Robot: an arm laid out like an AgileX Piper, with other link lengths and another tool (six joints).
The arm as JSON. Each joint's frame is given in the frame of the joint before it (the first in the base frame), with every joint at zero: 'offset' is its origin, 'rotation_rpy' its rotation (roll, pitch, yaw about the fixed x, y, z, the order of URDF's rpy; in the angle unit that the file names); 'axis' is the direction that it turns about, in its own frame. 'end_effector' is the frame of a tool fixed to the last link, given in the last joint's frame.
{
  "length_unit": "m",
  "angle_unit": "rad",
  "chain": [
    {
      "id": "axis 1",
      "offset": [
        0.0,
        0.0,
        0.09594
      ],
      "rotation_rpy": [
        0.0,
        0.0,
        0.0
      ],
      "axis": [
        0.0,
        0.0,
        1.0
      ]
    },
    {
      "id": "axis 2",
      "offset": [
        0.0,
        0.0,
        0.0
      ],
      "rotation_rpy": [
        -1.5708,
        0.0,
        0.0
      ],
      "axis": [
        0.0,
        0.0,
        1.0
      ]
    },
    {
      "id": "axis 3",
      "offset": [
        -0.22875,
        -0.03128,
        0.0
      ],
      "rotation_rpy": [
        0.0,
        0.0,
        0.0
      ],
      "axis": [
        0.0,
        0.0,
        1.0
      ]
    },
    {
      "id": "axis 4",
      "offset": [
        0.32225,
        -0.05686,
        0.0
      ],
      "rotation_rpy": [
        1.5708,
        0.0,
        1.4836
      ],
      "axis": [
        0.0,
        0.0,
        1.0
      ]
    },
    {
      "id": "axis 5",
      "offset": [
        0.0,
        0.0,
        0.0
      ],
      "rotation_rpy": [
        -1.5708,
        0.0,
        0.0
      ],
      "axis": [
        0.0,
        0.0,
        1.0
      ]
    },
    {
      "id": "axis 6",
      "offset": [
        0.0,
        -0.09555,
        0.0
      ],
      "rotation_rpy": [
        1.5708,
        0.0,
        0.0
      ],
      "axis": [
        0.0,
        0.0,
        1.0
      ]
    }
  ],
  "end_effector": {
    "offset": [
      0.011,
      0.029,
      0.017
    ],
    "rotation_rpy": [
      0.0,
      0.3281,
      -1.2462
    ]
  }
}
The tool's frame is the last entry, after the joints.
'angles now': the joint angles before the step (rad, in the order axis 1, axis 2, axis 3, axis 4, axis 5, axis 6). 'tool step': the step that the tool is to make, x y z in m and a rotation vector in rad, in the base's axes. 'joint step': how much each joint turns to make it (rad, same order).
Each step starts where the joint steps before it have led.
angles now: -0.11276, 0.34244, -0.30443, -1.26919, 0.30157, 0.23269
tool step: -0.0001, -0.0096, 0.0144, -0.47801, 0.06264, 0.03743
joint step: 0.00037, 0.00019, 0.00000, -0.43175, -0.05918, -0.04983
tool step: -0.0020, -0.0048, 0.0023, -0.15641, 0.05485, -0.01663
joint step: -0.00008, -0.00052, -0.00002, -0.00845, 0.00348, -0.15845
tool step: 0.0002, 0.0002, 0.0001, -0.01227, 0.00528, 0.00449
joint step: -0.00022, 0.00047, -0.00015, -0.00134, -0.00578, -0.01154
